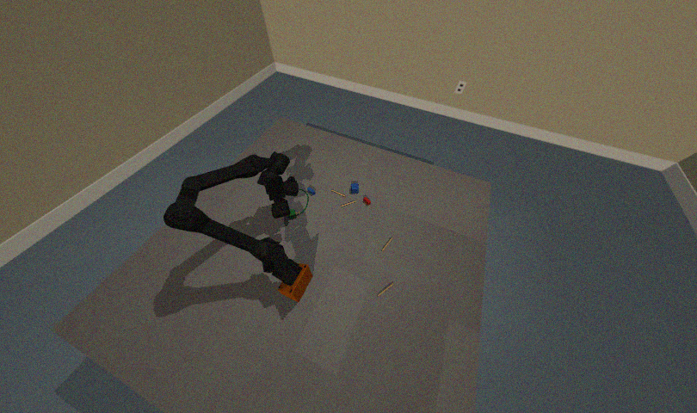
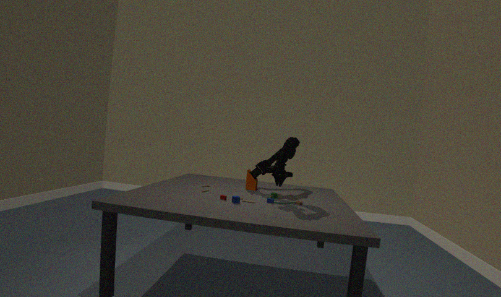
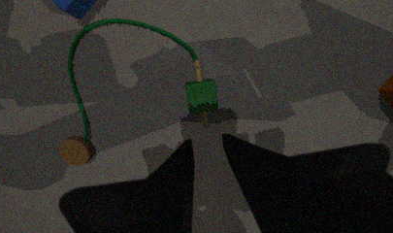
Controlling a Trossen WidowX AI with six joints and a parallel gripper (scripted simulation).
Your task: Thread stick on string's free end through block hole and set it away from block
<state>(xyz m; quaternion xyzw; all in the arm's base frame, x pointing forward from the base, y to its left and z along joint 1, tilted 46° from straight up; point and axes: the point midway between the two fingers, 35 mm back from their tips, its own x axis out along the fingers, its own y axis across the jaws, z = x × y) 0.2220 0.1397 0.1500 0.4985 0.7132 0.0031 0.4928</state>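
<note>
Now: the green block 2 cm ahead of my gripper tip, 2 cm to the right of it and 6 cm below it. Also, from my gripper tip: round wooden button 10 cm ahead, 14 cm to the left, 7 cm below; thin wooden stick 3 cm ahead, 3 cm to the right, 6 cm below; blue block 28 cm ahead, 21 cm to the right, 6 cm below.
</note>
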